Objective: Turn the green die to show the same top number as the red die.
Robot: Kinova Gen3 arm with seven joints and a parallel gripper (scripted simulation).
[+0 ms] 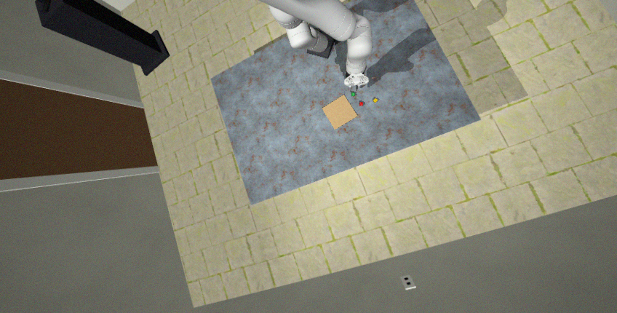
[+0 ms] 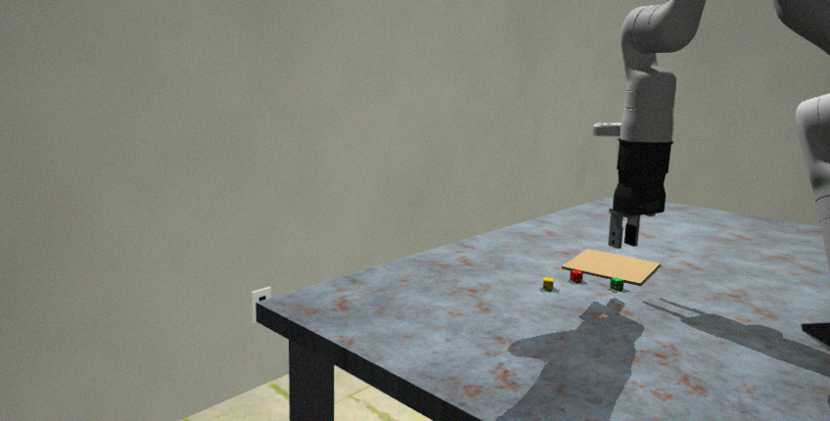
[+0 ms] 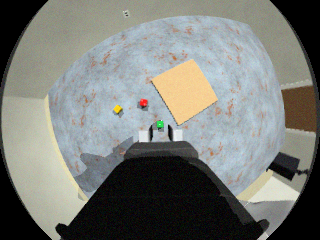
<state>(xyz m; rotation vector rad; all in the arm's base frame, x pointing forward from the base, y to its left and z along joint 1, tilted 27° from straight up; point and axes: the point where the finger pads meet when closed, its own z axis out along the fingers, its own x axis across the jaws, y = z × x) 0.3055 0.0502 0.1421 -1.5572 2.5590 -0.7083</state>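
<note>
The green die lies 9 cm below my hand. From my hand the other things lie so: red die 9 cm below, 7 cm ahead; then tan mat 11 cm to the right, 9 cm below, 4 cm ahead; then yellow die 10 cm ahead, 9 cm below, 7 cm to the left.
</note>
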